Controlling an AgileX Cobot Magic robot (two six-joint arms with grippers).
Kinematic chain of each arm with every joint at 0, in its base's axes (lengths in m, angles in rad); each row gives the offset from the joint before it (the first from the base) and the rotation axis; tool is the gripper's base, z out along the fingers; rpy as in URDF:
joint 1: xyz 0 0 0.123 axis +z
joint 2: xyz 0 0 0 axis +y
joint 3: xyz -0.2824 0 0.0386 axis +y
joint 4: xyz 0.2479 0 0.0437 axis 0.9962 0 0.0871
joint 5: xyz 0 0 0 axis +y
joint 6: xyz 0.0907 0 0.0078 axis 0.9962 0 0.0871
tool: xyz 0 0 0 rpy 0 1.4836 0
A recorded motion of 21 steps. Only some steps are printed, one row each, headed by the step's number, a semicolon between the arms.
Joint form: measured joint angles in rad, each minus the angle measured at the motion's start. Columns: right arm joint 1, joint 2, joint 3, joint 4, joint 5, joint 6; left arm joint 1, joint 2, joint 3, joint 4, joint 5, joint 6.
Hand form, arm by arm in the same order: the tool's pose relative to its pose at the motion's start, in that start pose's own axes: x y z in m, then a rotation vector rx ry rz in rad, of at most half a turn. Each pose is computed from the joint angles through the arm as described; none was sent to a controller.
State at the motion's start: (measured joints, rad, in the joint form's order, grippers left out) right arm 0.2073 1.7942 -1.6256 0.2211 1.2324 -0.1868; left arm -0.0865 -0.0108 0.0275 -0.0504 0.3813 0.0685
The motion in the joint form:
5: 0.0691 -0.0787 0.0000 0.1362 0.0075 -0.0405; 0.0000 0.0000 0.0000 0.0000 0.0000 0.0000
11: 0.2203 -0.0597 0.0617 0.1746 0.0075 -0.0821; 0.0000 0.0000 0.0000 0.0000 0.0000 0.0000
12: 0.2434 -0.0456 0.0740 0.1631 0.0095 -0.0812; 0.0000 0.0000 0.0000 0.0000 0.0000 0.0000
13: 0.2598 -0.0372 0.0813 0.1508 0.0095 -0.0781; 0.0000 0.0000 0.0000 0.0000 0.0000 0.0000
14: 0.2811 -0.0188 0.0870 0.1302 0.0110 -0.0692; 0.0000 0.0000 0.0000 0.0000 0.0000 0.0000
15: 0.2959 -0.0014 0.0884 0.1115 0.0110 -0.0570; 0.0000 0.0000 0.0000 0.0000 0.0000 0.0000
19: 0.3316 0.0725 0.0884 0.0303 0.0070 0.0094; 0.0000 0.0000 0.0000 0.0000 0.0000 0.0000
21: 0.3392 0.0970 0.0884 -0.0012 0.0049 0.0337; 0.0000 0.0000 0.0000 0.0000 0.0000 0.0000
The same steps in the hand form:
5: 0.0052 0.0435 -0.0277 -0.1417 -0.0791 -0.0804; 0.0000 0.0000 0.0000 0.0000 0.0000 0.0000
11: 0.0182 0.0962 0.0019 -0.2276 0.0254 -0.2278; 0.0000 0.0000 0.0000 0.0000 0.0000 0.0000
12: 0.0210 0.1020 0.0115 -0.2240 0.0599 -0.2461; 0.0000 0.0000 0.0000 0.0000 0.0000 0.0000
13: 0.0229 0.1060 0.0173 -0.2170 0.0806 -0.2590; 0.0000 0.0000 0.0000 0.0000 0.0000 0.0000
14: 0.0246 0.1106 0.0270 -0.2030 0.1132 -0.2725; 0.0000 0.0000 0.0000 0.0000 0.0000 0.0000
15: 0.0252 0.1134 0.0350 -0.1882 0.1375 -0.2774; 0.0000 0.0000 0.0000 0.0000 0.0000 0.0000
19: 0.0254 0.1163 0.0666 -0.1122 0.2219 -0.2640; 0.0000 0.0000 0.0000 0.0000 0.0000 0.0000
21: 0.0254 0.1153 0.0768 -0.0806 0.2469 -0.2566; 0.0000 0.0000 0.0000 0.0000 0.0000 0.0000

